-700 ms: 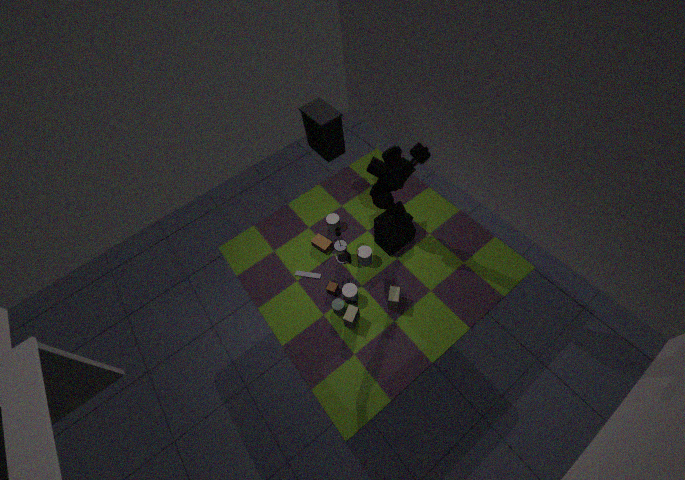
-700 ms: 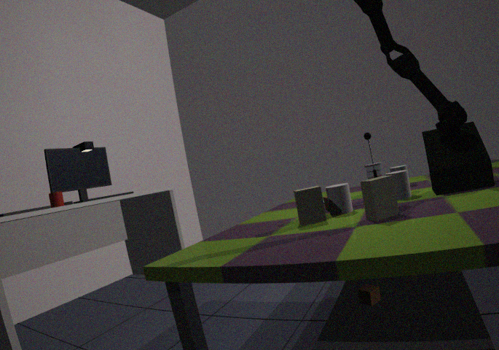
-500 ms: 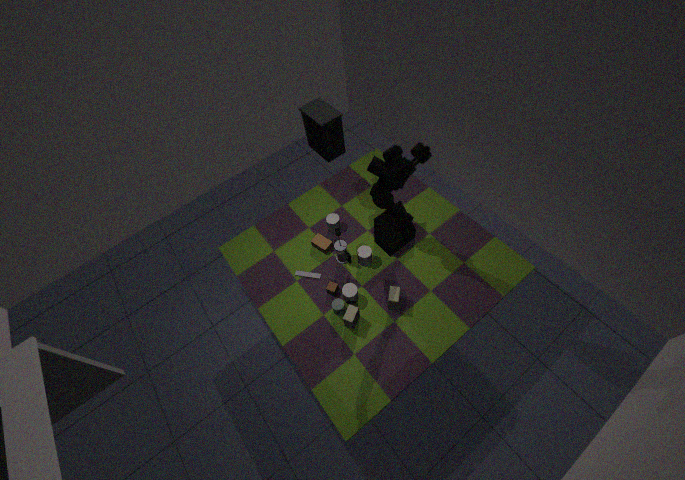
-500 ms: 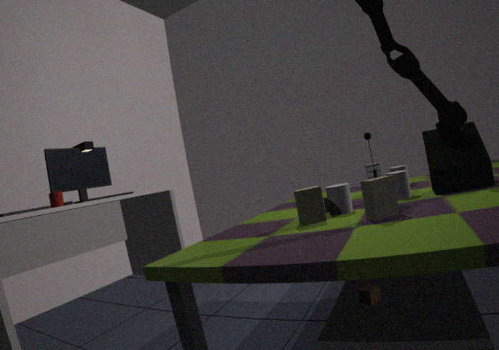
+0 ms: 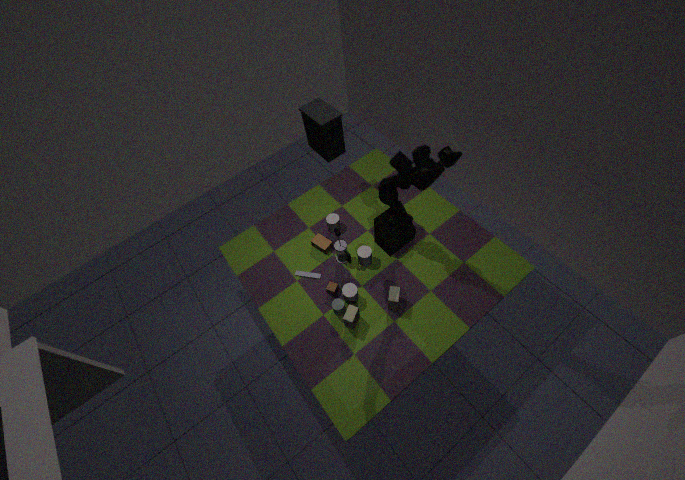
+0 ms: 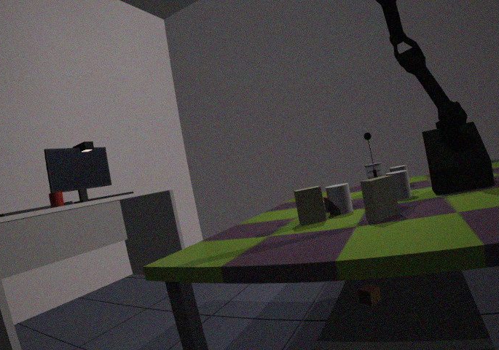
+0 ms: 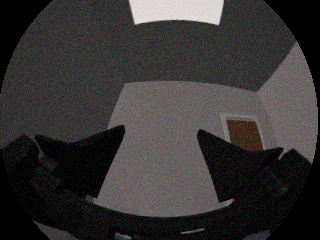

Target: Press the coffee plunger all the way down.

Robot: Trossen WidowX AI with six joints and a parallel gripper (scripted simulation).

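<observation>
Now: gripper tip 77 cm above the coffee press, 40 cm to the left of it and 22 cm short of it. Also, from my gripper tip: tan block 86 cm below, 56 cm to the right, 26 cm ahead; then flat grey bar 89 cm below, 46 cm to the right, 44 cm ahead.
</observation>
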